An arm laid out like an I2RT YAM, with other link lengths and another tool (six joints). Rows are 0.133 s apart.
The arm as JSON. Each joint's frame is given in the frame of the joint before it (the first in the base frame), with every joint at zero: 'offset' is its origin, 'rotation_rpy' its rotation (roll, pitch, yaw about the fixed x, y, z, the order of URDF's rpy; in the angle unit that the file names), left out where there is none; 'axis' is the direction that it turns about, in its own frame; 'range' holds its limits. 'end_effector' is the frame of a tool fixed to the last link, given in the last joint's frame.
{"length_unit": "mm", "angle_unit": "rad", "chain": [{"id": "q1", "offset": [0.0, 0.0, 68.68], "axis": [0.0, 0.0, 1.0], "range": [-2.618, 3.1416]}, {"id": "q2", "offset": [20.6, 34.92, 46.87], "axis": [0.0, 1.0, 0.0], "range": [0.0, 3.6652]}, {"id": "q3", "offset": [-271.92, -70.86, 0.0], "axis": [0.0, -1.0, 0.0], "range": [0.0, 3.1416]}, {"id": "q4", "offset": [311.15, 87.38, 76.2], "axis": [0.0, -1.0, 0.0], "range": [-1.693, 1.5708]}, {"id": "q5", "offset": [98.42, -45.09, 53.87], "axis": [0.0, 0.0, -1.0], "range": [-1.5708, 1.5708]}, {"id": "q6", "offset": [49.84, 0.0, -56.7], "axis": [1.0, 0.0, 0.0], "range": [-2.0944, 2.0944]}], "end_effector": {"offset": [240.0, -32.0, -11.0], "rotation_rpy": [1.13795, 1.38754, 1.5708]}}
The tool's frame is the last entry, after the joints.
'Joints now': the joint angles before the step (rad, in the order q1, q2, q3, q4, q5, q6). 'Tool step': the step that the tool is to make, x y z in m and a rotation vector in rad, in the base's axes. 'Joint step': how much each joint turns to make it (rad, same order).
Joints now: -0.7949, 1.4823, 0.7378, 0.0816, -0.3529, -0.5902
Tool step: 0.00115, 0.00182, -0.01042, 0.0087, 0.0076, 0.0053
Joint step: 0.0022, 0.0253, -0.0015, 0.0147, -0.0029, -0.0015
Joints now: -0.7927, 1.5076, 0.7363, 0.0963, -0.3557, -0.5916
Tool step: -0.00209, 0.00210, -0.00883, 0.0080, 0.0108, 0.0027
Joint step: -0.0008, 0.0122, -0.0052, 0.0027, -0.0014, -0.0040
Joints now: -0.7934, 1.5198, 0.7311, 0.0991, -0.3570, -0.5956
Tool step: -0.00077, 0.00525, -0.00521, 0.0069, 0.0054, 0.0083
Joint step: 0.0032, 0.0004, -0.0093, 0.0000, -0.0046, -0.0027
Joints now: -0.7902, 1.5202, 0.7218, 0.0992, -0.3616, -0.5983
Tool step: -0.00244, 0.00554, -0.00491, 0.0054, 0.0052, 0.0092
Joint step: 0.0003, -0.0054, -0.0145, -0.0005, -0.0068, -0.0061
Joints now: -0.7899, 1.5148, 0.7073, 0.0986, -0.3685, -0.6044
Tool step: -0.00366, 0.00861, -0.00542, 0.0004, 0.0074, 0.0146
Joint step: 0.0034, -0.0151, -0.0257, 0.0008, -0.0053, -0.0119
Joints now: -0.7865, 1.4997, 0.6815, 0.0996, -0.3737, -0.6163
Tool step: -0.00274, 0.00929, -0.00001, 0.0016, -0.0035, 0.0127
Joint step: 0.0036, -0.0288, -0.0285, -0.0003, -0.0092, -0.0035
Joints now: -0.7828, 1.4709, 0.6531, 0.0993, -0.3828, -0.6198
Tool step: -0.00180, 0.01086, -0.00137, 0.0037, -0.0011, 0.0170
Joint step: 0.0065, -0.0252, -0.0260, -0.0028, -0.0101, -0.0047
